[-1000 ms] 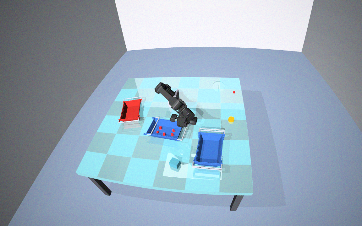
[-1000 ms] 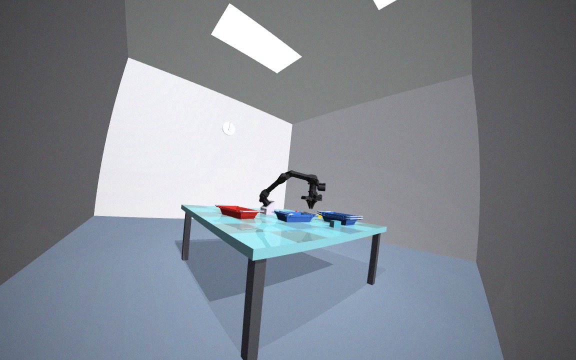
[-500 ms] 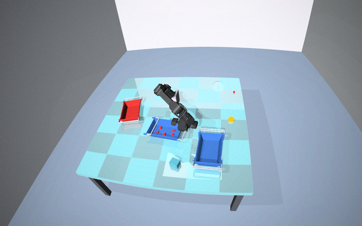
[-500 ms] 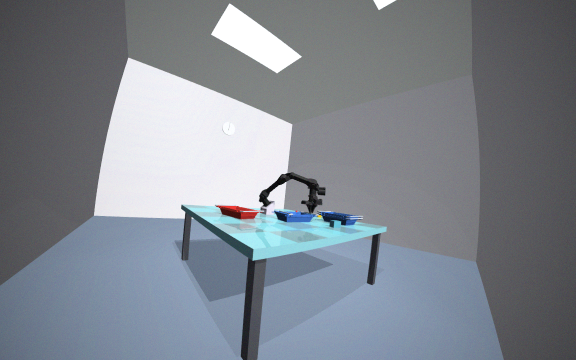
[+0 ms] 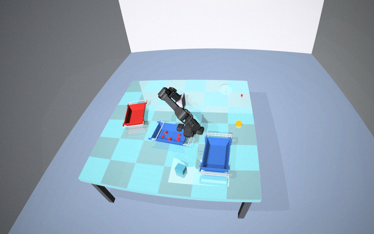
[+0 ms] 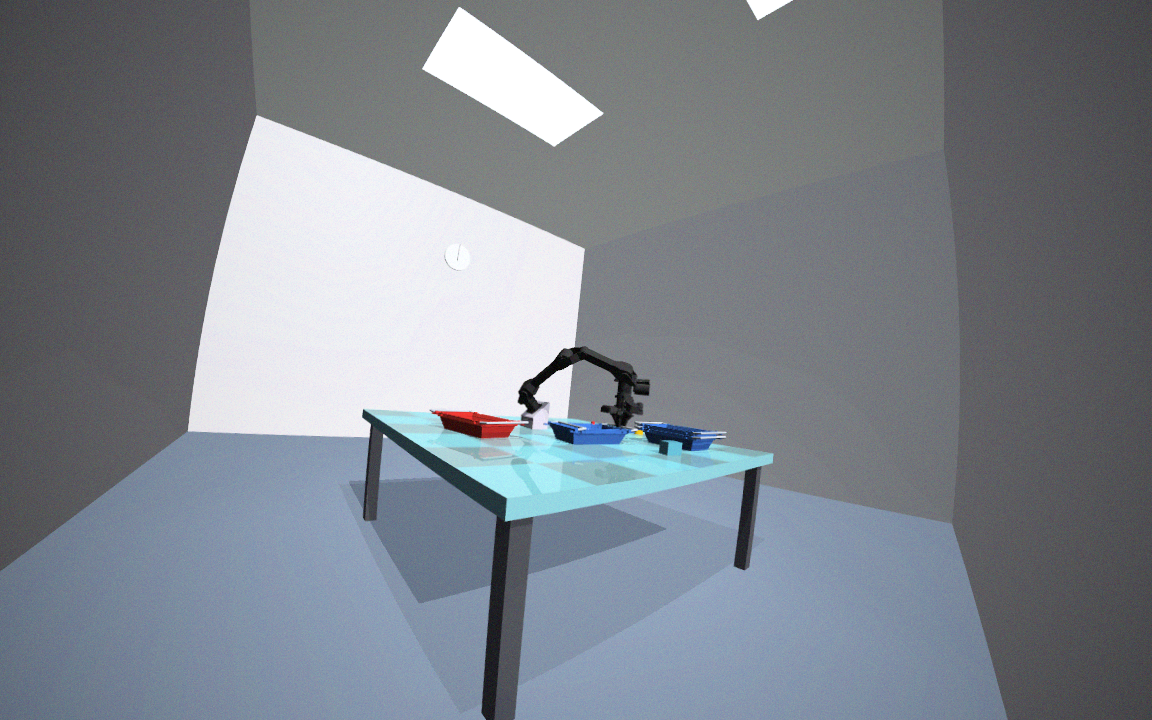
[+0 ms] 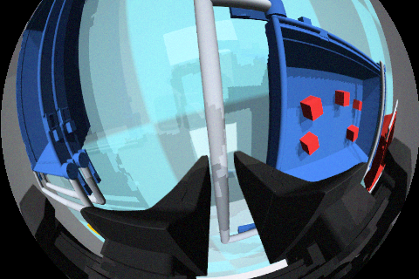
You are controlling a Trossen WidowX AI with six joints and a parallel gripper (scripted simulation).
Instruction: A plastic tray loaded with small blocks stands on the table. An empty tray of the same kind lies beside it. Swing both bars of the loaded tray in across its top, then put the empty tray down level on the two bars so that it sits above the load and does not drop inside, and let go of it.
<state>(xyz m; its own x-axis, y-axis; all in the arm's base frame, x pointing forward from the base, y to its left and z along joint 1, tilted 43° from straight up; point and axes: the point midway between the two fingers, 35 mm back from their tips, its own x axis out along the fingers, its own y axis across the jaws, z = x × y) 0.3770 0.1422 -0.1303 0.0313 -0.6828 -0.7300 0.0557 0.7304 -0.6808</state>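
Right now my gripper tip is 18 cm past the red tray and 55 cm to the left of it. Round my gripper tip: yellow disc: 22 cm behind, 34 cm to the left, 3 cm below; teal cube: 27 cm ahead, 1 cm to the right, 2 cm below; small red block: 60 cm behind, 36 cm to the left, 4 cm below.
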